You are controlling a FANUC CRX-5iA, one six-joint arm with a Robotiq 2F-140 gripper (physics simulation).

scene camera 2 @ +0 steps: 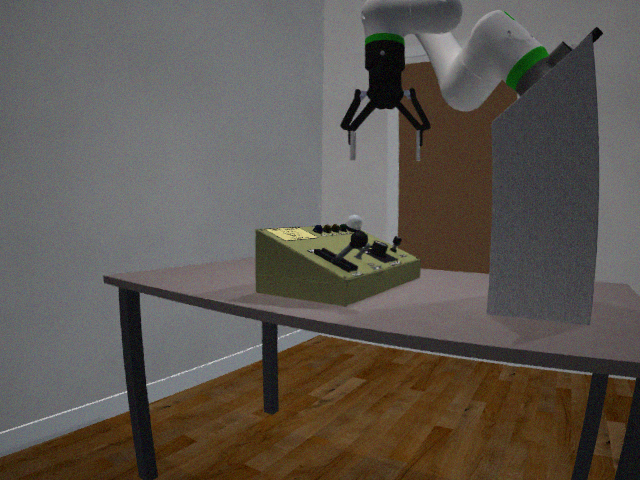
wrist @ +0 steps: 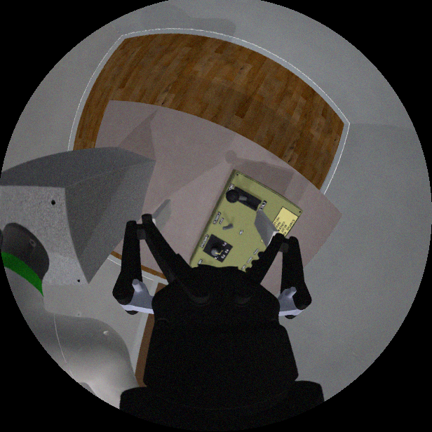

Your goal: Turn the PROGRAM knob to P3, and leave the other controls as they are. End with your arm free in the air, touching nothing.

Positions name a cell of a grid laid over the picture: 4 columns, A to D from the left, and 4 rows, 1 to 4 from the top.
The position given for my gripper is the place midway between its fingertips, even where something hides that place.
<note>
I see my gripper (scene camera 2: C2) and a control box (scene camera 2: B3).
My gripper is seen too in the wrist view (wrist: B2). The control box also shows in the wrist view (wrist: C3).
</note>
